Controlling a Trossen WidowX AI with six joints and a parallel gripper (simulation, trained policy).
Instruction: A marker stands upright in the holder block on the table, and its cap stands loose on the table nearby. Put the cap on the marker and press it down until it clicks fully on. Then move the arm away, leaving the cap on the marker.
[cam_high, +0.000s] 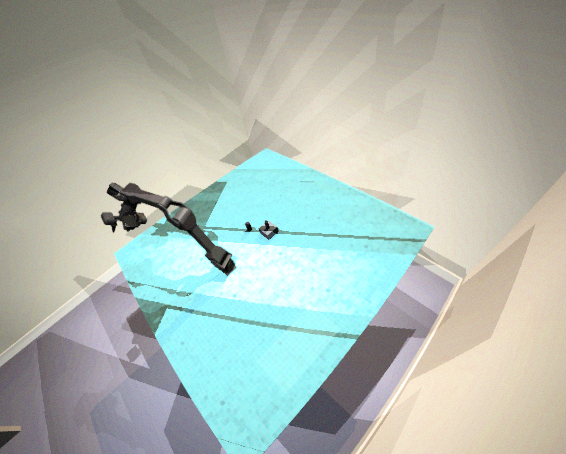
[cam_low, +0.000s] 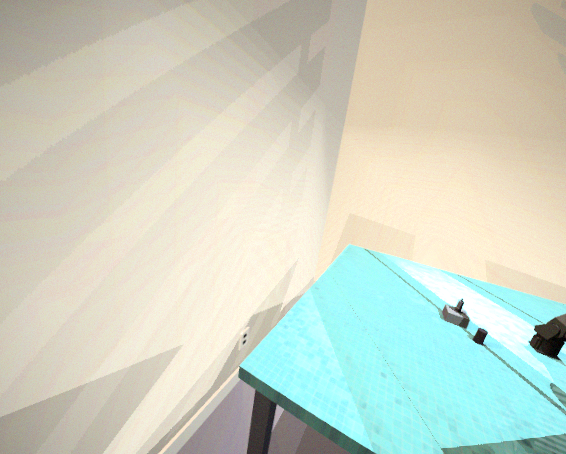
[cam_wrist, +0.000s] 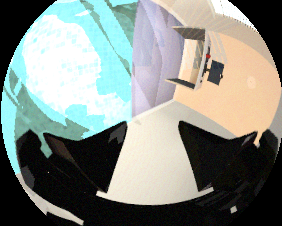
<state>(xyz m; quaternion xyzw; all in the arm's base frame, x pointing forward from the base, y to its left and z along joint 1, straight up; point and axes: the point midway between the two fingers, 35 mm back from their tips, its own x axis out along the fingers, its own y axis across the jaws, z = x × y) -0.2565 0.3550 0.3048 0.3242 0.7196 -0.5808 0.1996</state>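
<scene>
Now: gripper tip 51 cm short of the dark cap, 26 cm to the left of it and 26 cm above it. From my gripper tip the other things lie so: holder block 57 cm ahead, 36 cm to the right, 26 cm below.
</scene>
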